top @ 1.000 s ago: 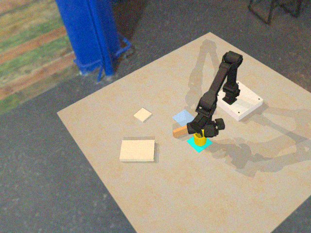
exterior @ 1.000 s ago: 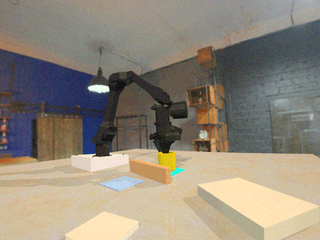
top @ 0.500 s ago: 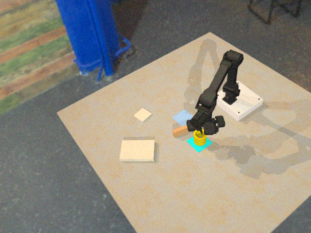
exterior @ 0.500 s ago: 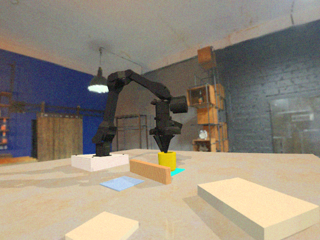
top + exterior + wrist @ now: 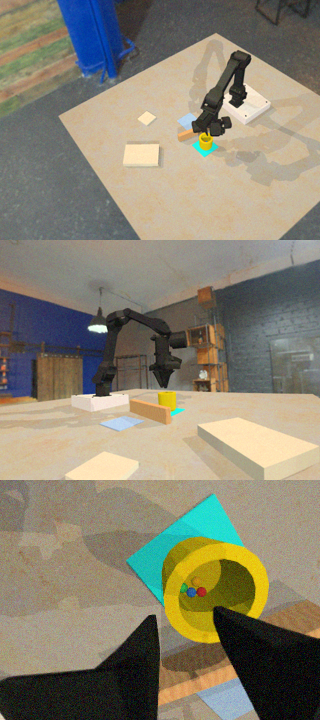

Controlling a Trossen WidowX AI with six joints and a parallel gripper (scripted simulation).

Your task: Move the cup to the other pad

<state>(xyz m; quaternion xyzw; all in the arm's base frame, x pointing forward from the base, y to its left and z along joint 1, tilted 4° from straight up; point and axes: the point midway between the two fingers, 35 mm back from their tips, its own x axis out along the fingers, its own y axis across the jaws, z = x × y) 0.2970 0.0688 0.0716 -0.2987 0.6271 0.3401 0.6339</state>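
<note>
Now: gripper tip 5 cm above the yellow cup, 2 cm short of it and 1 cm to the left of it. The rest, counted from my gripper tip: cyan pad: 10 cm below, 2 cm to the right, 2 cm ahead; light blue pad: 20 cm to the right, 10 cm below, 4 cm behind; large beige slab: 30 cm ahead, 21 cm to the right, 8 cm below.
</note>
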